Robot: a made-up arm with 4 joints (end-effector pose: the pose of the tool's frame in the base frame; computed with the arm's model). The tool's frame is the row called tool. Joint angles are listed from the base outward.
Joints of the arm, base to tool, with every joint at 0 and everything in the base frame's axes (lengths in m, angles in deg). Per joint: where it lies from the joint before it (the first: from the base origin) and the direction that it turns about. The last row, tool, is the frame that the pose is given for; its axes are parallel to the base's.
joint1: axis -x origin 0 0 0.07
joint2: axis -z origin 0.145 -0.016 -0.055
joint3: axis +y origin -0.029 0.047 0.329
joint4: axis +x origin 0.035 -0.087 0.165
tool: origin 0.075 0 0.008
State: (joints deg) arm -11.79 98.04 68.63 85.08
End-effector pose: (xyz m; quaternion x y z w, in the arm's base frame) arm 0.0744 -0.2168 0.2617 0.6876 -0.0755 -0.7210 0.0409
Working (the frame after each row of the table, in the pose's form):
after joint1: 0.0000 0.0000 0.0700 0.1027 0.0000 0.0000 0.9947
after joint2: 0.1450 -0.0044 0.0129 0.0674 0.0775 -0.7509 0.6523
after joint3: 0.1956 -0.0500 0.3395 0.4790 0.4318 -0.5823 0.4951
after joint4: 0.0862 -0.2050 0.3352 0.6876 -0.0755 -0.7210 0.0409

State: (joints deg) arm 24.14 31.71 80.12 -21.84
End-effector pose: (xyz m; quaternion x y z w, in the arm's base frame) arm 0.2614 -0.0401 0.3019 -0.1257 0.6148 -0.2215 0.7464
Working (the frame after each row of the table, in the pose's form):
after joint1: 0.0000 0.0000 0.0700 -0.2091 0.0000 0.0000 0.9779
after joint2: 0.1450 -0.0371 0.0264 -0.2012 -0.0571 -0.2672 0.9407
after joint3: 0.1450 0.1479 0.3040 0.0180 0.5617 -0.3339 0.7567
after joint4: 0.2427 -0.0031 0.3649 -0.1257 0.6148 -0.2215 0.7464

